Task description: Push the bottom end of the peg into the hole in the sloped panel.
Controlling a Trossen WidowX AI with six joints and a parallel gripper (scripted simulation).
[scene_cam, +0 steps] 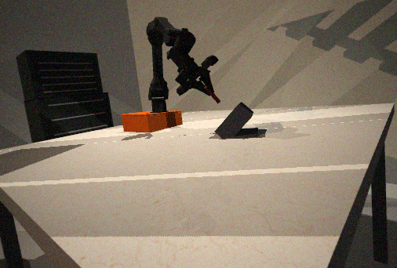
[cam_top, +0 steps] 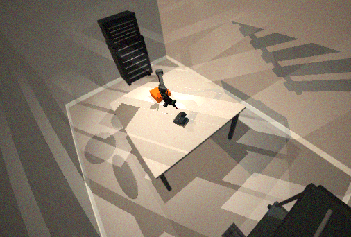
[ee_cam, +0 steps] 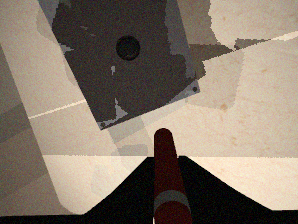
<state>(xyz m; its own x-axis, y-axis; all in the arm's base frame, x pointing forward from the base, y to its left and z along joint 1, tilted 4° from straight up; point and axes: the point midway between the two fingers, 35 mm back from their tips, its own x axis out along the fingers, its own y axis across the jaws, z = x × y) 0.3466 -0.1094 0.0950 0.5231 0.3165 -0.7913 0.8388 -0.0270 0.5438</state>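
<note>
The dark sloped panel lies 100 mm ahead of my gripper tip, 30 mm to the right of it and 100 mm below it. The rest, counted from my gripper tip: red round peg (10 mm behind, 10 mm above).
</note>
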